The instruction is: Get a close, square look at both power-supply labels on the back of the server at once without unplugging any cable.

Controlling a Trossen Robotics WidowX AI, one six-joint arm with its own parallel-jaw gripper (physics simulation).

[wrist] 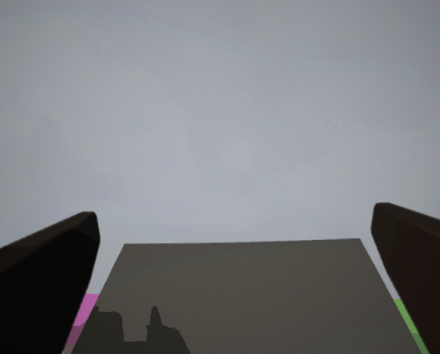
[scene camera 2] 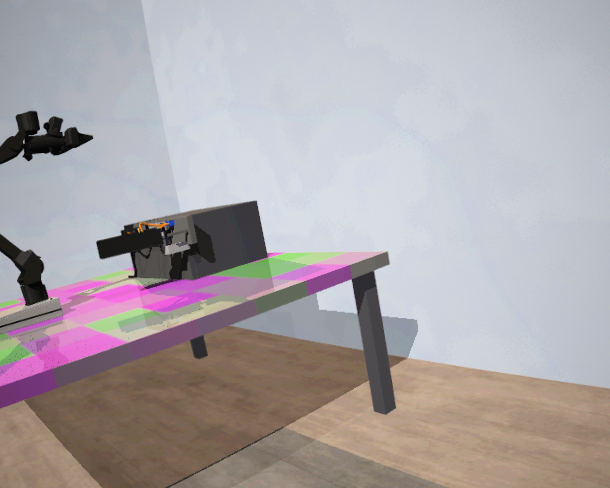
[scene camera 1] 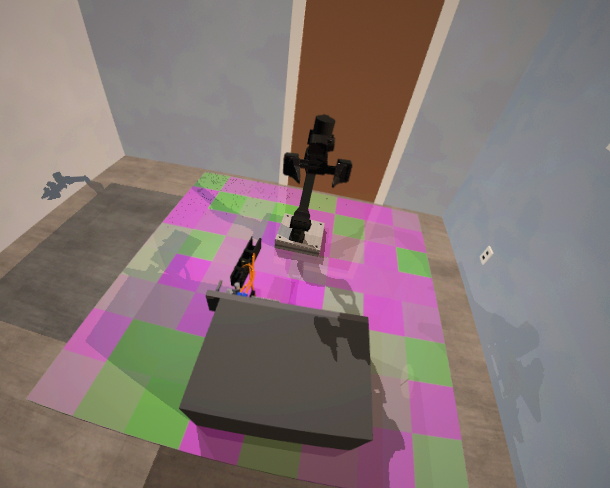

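Pixels of known places: gripper, fingertip midpoint: (wrist: 236, 222) (scene camera 2: 87, 139) (scene camera 1: 316, 184); arm's base, link origin: (scene camera 2: 36, 302) (scene camera 1: 296, 237).
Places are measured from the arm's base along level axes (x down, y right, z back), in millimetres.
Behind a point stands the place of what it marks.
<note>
The server (scene camera 1: 284, 371) {x -159, y -85, z -645 mm} (scene camera 2: 231, 241) {x -41, y 136, z -644 mm} (wrist: 250, 295) {x -158, y -71, z -622 mm} is a large dark grey box on the table. Its back side faces the arm's base. Orange cables (scene camera 1: 252, 272) {x -116, y 97, z -337 mm} (scene camera 2: 147, 224) {x -157, y 81, z -381 mm} and blue plugs (scene camera 1: 242, 294) {x -151, y 89, z -455 mm} (scene camera 2: 170, 222) {x -148, y 106, z -450 mm} show at one end of that back side, by a black cable arm (scene camera 1: 243, 264) {x -137, y 131, z -329 mm} (scene camera 2: 127, 244) {x -114, y 150, z -276 mm} that sticks out. My gripper (scene camera 1: 313, 178) {x -471, y -60, z -288 mm} (wrist: 236, 222) {x -471, y -60, z -288 mm} is open and empty, high above the table on the server's back side. In the wrist view the server's top shows between the fingers at the bottom. The power-supply labels do not show in any view.
The table (scene camera 1: 427, 361) {x 48, y -575, z -436 mm} (scene camera 2: 284, 300) {x 77, y 641, z -459 mm} has a pink and green checkered top. The arm's pale base plate (scene camera 1: 315, 239) {x 6, y -85, z 17 mm} (scene camera 2: 48, 310) {x 21, y 91, z -12 mm} stands on it behind the server. A brown door (scene camera 1: 366, 76) and walls stand around the table. The gripper's shadow falls on the server's top.
</note>
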